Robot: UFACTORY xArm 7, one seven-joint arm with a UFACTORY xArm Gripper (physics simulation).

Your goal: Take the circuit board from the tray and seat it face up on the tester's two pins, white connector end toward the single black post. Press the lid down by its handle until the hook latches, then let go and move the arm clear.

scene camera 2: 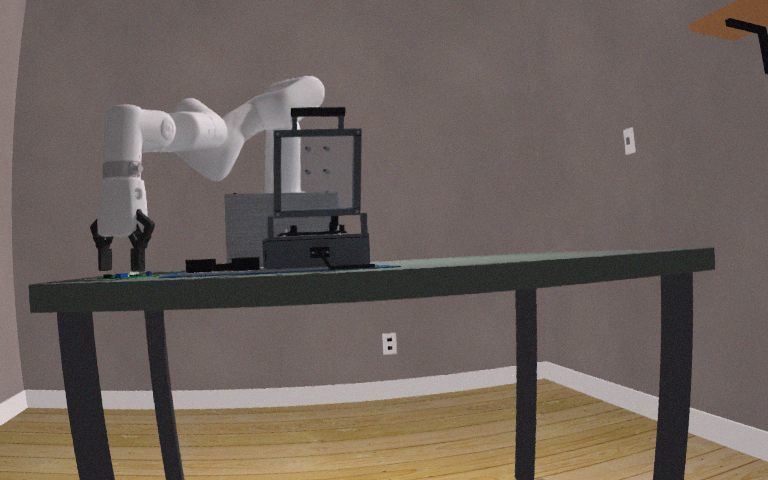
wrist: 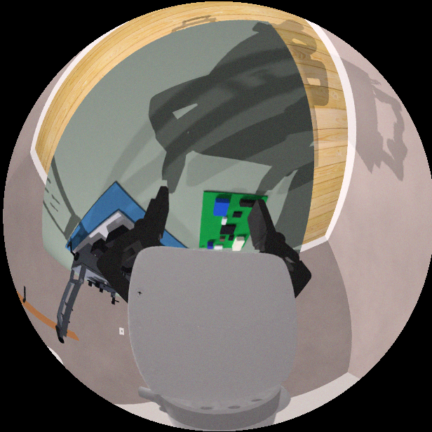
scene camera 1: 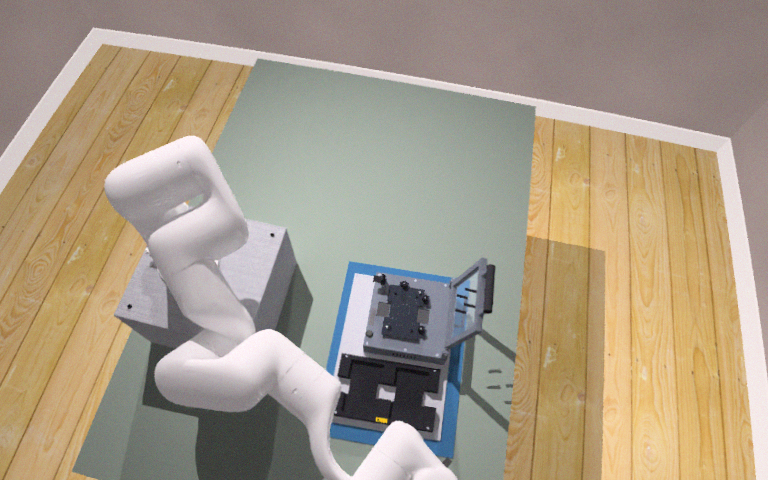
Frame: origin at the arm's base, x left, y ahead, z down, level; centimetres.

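Seen in the pictures: gripper, fingertip midpoint: [scene camera 2: 121,271].
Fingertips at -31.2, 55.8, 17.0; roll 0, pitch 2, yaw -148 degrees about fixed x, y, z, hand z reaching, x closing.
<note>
A point is followed by its place in that frame, as x, y, z.
The green circuit board [scene camera 2: 135,276] {-29.4, 52.0, 18.2} [wrist: 207,227] lies face up on the green table beside the blue mat, not in the tray. Its white connector [wrist: 238,243] is at the end nearest the gripper body in the wrist view. My gripper [scene camera 2: 121,261] {-31.2, 55.8, 17.0} [wrist: 211,202] is open and empty, pointing down, with its fingertips a little above the board. The black tray [scene camera 1: 367,390] {-13.4, 41.4, 16.6} [scene camera 2: 200,264] {-15.9, 56.7, 16.4} holds no board. The grey tester [scene camera 1: 436,331] {1.8, 53.2, 12.4} [scene camera 2: 283,253] {-1.2, 56.4, 15.2} has a bare black nest [scene camera 1: 404,314] {3.6, 45.6, 11.5}. Its lid [scene camera 1: 483,283] {7.4, 59.1, -5.5} [scene camera 2: 357,169] {12.0, 57.4, 1.5} stands raised, handle [scene camera 1: 489,288] {4.9, 59.8, -9.2} [scene camera 2: 318,112] {5.3, 60.6, -8.1} [wrist: 60,334] at the top.
The tester and tray stand side by side on a blue mat [scene camera 1: 341,305] {4.5, 30.6, 18.1} [wrist: 116,192]. The raised lid stands up at the tester's far side from the arm base. The grey base block [scene camera 1: 271,249] {7.1, 15.5, 0.9} [scene camera 2: 243,226] {-9.9, 17.4, 8.3} stands on the table [scene camera 1: 396,158] {49.8, 33.7, 18.4}.
</note>
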